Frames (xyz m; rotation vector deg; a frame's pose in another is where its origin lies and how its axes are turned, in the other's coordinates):
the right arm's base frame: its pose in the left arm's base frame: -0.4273 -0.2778 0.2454 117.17 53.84 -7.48
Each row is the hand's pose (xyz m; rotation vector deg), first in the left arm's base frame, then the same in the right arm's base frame.
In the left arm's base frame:
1: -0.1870 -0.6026 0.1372 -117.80 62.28 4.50
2: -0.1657 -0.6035 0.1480 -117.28 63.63 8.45
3: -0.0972 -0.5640 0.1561 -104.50 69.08 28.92
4: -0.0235 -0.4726 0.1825 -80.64 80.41 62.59
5: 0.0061 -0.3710 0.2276 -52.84 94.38 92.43
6: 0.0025 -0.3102 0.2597 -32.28 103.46 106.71
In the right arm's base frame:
1: 0.0293 0.2003 0.3660 105.68 -2.68 93.12
2: 0.0395 0.2218 0.3650 106.84 -6.78 92.40
3: 0.1075 0.2588 0.3469 120.84 -26.97 88.13
4: 0.2014 0.2933 0.2800 133.09 -69.74 78.61
5: 0.2621 0.3075 0.1833 -118.29 110.12 -63.64
6: 0.2812 0.3052 0.1172 -95.08 121.92 -51.68

